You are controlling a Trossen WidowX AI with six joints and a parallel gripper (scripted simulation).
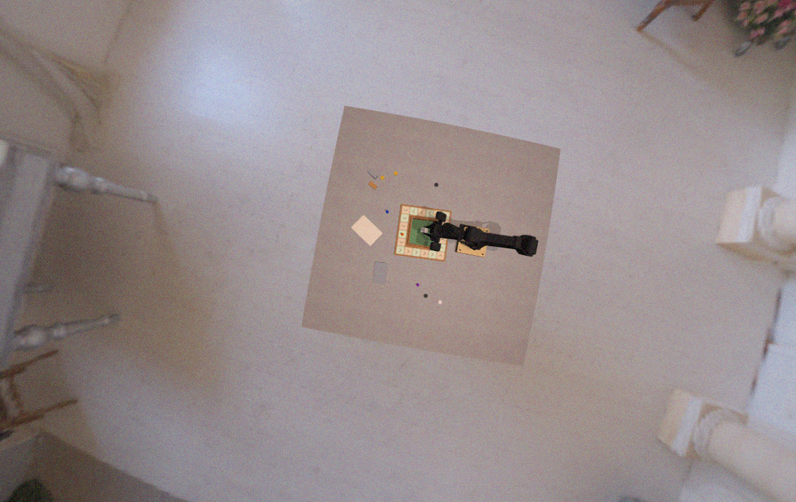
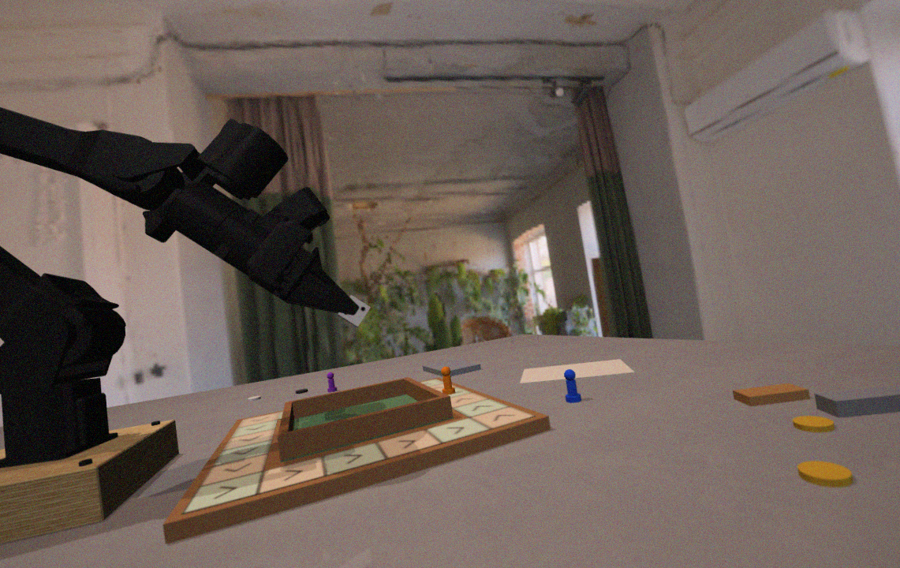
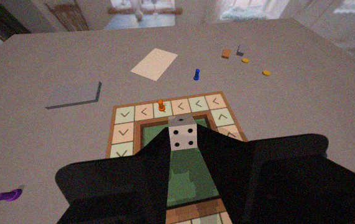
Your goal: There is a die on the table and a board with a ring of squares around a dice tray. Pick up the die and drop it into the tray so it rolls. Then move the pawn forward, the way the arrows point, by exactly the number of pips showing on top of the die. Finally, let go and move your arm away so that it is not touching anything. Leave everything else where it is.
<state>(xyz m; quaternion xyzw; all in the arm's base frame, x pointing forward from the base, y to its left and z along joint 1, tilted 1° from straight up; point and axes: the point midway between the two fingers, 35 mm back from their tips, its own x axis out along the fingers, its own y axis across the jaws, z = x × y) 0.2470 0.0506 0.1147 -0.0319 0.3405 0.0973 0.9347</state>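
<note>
Now: gripper tip 10 cm above the orange pawn, 9 cm short of it and 5 cm to the right of it. Also, from my gripper tip: blue pawn (22 cm ahead, 11 cm below, 3 cm to the right); purple pawn (28 cm to the left, 11 cm below, 9 cm behind); white die (right at my gripper tip).
</note>
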